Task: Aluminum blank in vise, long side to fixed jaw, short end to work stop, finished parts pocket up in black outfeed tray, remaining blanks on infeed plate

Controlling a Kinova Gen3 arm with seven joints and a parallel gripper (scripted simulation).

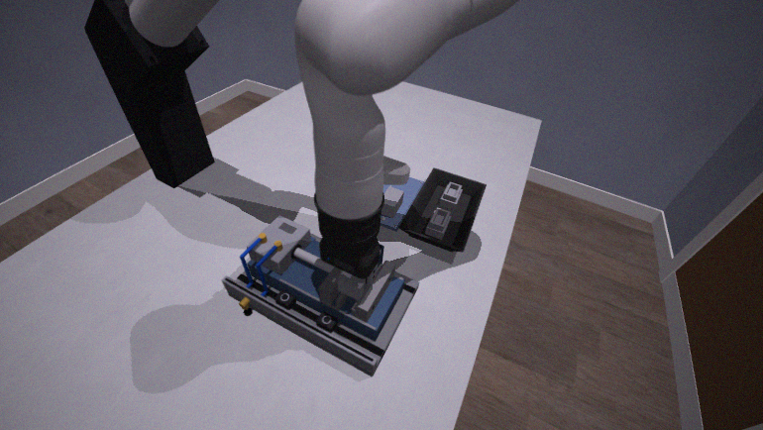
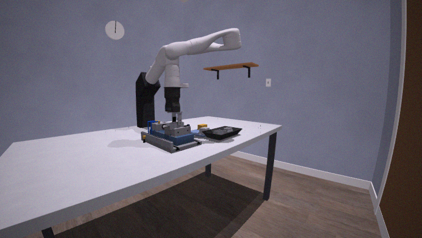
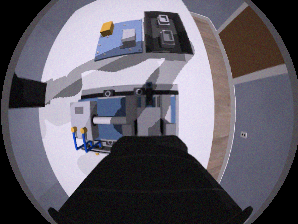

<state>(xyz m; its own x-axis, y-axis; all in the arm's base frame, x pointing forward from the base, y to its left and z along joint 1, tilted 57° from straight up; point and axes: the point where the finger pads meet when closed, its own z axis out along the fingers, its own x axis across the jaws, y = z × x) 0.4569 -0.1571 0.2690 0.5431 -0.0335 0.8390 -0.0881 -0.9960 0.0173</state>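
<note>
My hand is 3 cm short of the fixed jaw and 5 cm above it. From my hand the other things lie so: black outfeed tray: 11 cm ahead, 29 cm to the left, 12 cm below; then vise: 7 cm behind, 2 cm to the left, 9 cm below; then gray aluminum blank: 2 cm behind, 27 cm to the left, 10 cm below.
</note>
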